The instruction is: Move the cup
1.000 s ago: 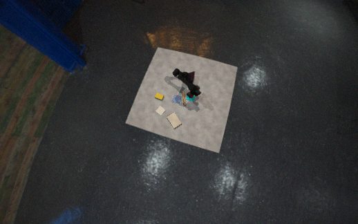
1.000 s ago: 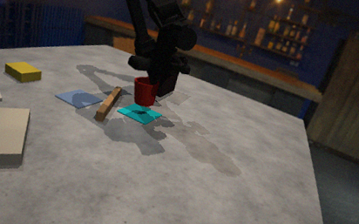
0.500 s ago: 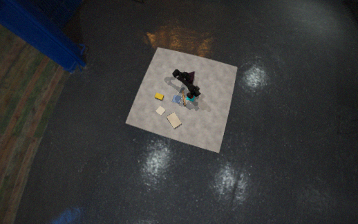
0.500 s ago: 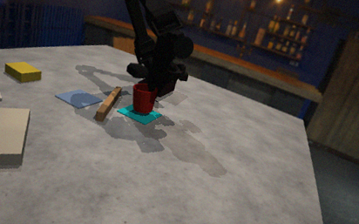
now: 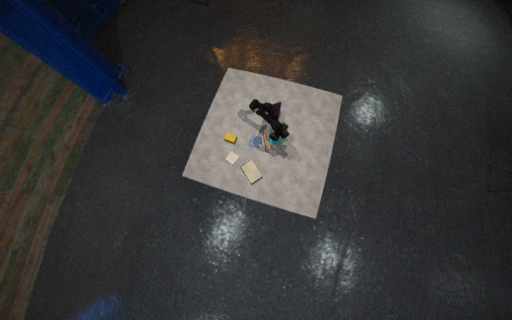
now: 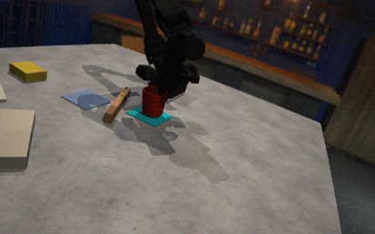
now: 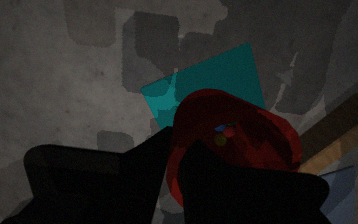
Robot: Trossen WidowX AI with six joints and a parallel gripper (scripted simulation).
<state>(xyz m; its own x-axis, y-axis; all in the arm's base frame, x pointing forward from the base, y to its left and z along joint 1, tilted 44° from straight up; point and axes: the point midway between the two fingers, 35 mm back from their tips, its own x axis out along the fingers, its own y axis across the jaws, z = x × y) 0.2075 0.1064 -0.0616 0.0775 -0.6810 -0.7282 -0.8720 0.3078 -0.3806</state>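
The red cup is 3 cm ahead of my gripper tip and 2 cm to the right of it. From my gripper tip the other things lie so: light blue pad 12 cm ahead, 19 cm to the right, 5 cm below; then teal pad 3 cm ahead, 2 cm to the right, 5 cm below; then wooden bar 7 cm ahead, 10 cm to the right, 4 cm below.
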